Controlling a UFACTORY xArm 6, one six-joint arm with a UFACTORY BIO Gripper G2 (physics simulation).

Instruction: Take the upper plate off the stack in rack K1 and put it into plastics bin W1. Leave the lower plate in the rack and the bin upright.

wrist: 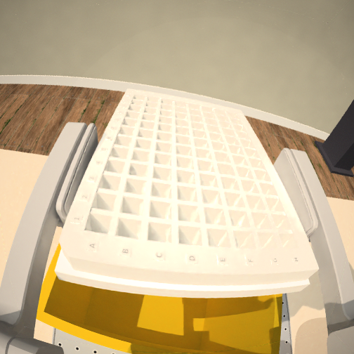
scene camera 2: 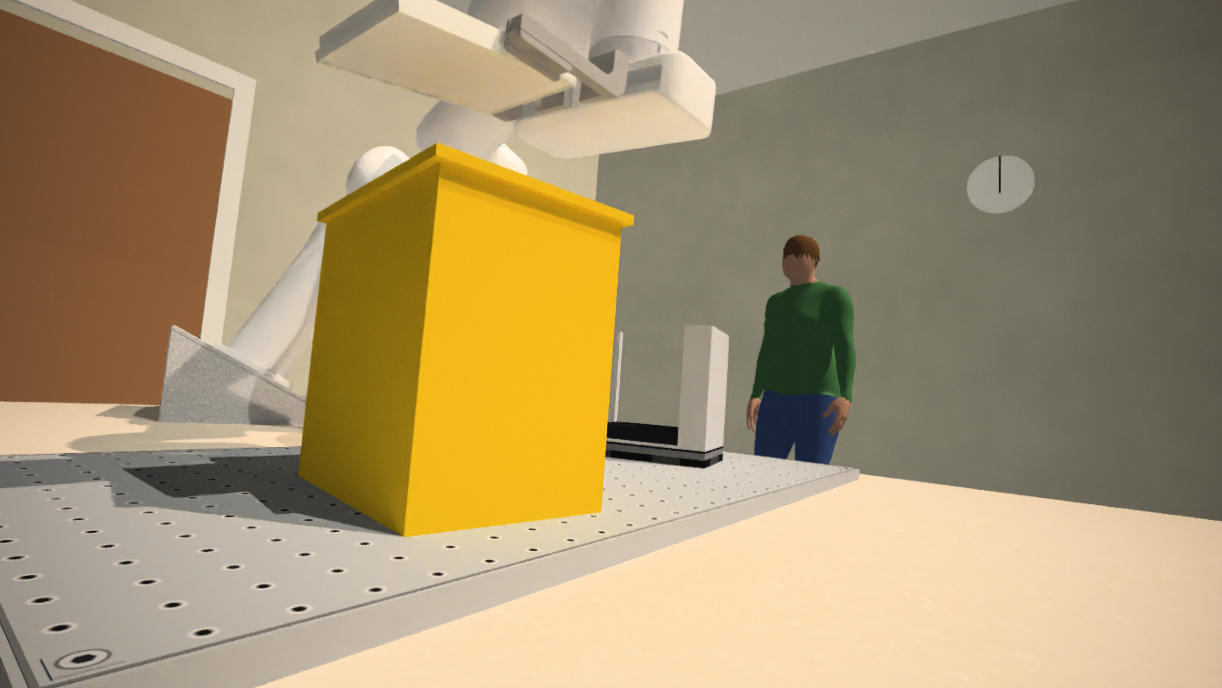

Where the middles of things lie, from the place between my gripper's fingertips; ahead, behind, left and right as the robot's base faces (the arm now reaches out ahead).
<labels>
My hand is 10 mm above the white well plate [wrist: 180, 199]. From my hand the other things lie so: yellow bin W1 [scene camera 2: 460, 371]: 10 mm behind, 30 mm to the left, 180 mm below.
</labels>
